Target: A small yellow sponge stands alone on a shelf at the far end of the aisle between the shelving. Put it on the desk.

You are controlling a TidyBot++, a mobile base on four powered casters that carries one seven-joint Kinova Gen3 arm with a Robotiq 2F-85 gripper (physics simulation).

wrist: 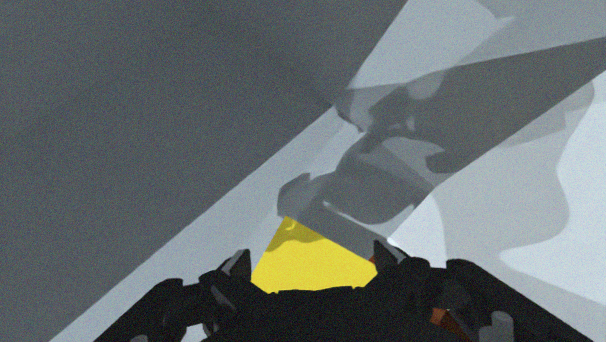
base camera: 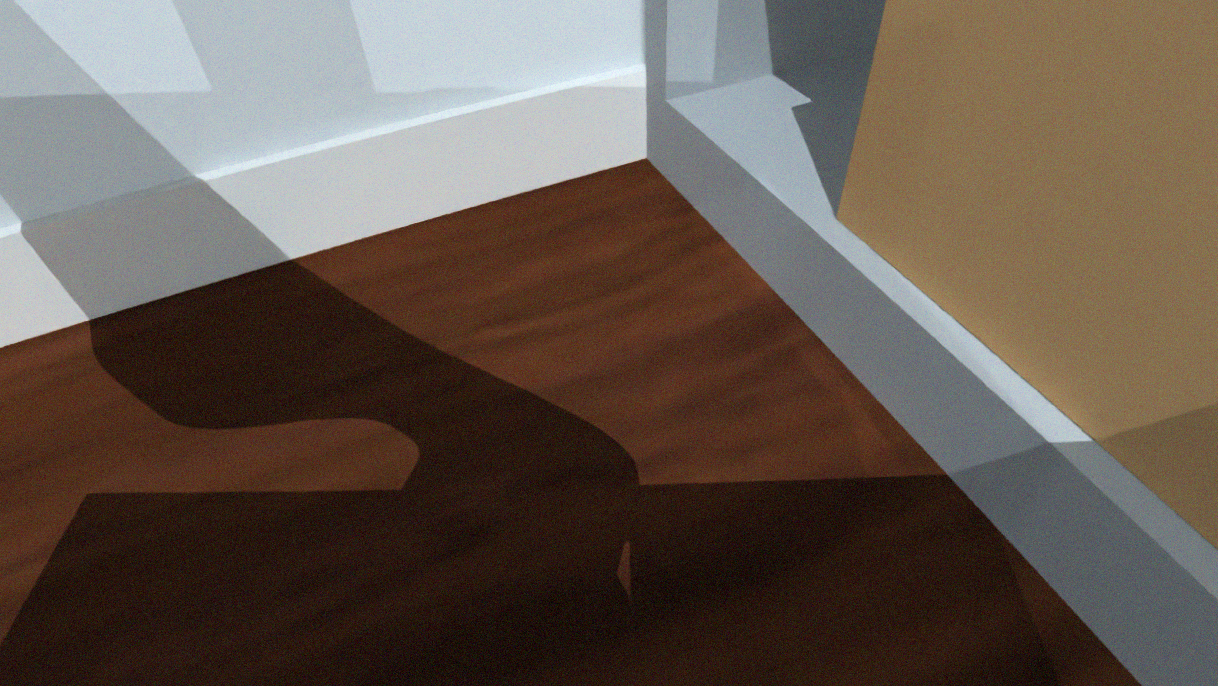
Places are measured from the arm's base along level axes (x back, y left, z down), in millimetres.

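Pixels of known places: gripper, fingertip midpoint: (wrist: 312,258).
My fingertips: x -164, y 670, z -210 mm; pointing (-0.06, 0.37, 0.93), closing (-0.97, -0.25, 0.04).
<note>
For each thing: its top centre in the pictures, then the offset to it from my fingertips. "spot": a spot on its surface instead. Level surfaces: height alone.
- yellow sponge at its top centre: (wrist: 320,280) dx +0, dy -16, dz +28 mm
- pale grey shelf board at its surface level: dz +74 mm
- brown wood floor at its surface level: dz +607 mm
- tan panel at a spot on its surface: (base camera: 1039,189) spot: dx -191, dy -869, dz +436 mm
The yellow sponge (wrist: 309,265) shows in the wrist view at the bottom centre, resting on the pale grey shelf board (wrist: 220,230). It lies between the two black fingertips of my gripper (wrist: 309,259), which is open; the fingers stand on either side of the sponge without closing on it. The sponge's lower part is hidden behind the black gripper body. The gripper's shadow falls on the shelf behind the sponge. Neither the sponge nor the gripper shows in the base camera view.
The base camera shows brown wood floor (base camera: 587,311) with the robot's dark shadow, a white wall with skirting (base camera: 427,170) at the back, a grey shelf base (base camera: 851,311) running along the right, and a tan panel (base camera: 1039,189) beyond it.
</note>
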